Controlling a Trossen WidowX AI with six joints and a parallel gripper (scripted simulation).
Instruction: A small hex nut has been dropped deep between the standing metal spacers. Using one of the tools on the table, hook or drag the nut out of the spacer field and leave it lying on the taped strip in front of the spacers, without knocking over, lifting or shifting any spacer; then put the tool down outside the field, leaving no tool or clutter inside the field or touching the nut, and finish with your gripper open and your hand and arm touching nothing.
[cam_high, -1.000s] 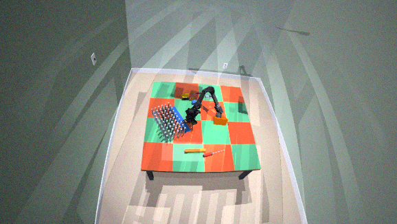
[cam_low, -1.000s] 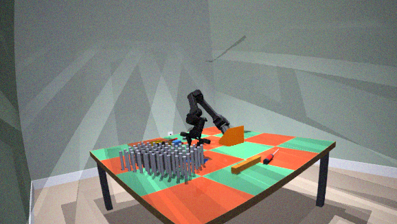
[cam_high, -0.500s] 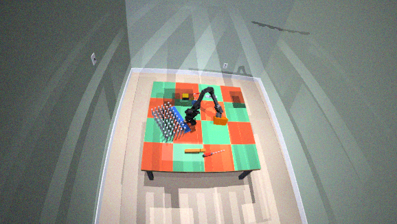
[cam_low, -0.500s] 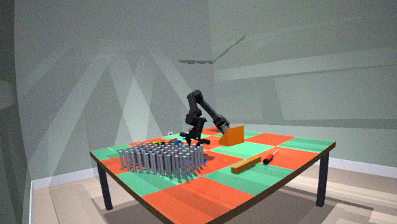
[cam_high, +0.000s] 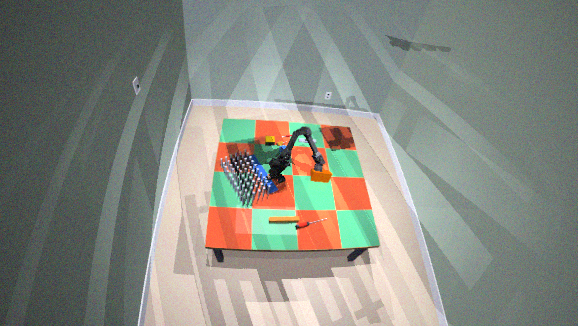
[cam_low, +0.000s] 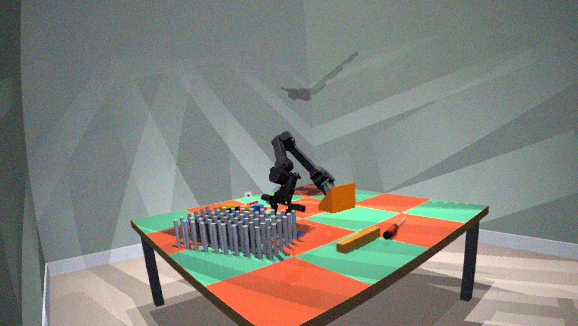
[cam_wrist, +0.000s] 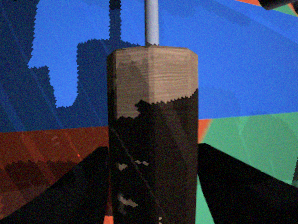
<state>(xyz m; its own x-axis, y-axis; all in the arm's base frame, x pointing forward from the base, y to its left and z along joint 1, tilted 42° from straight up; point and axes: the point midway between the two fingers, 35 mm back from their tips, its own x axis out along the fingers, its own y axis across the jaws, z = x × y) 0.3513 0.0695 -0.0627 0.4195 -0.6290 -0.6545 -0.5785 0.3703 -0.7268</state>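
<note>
My gripper tip is now 9 cm short of the blue taped strip, 4 cm to the left of it and 3 cm above it. The rest, counted from my gripper tip: blue block (32 cm to the right, 6 cm behind, 1 cm below); then orange level (36 cm to the left, 13 cm behind, 1 cm below); then yellow block (39 cm to the right, 7 cm ahead, 1 cm below).
</note>
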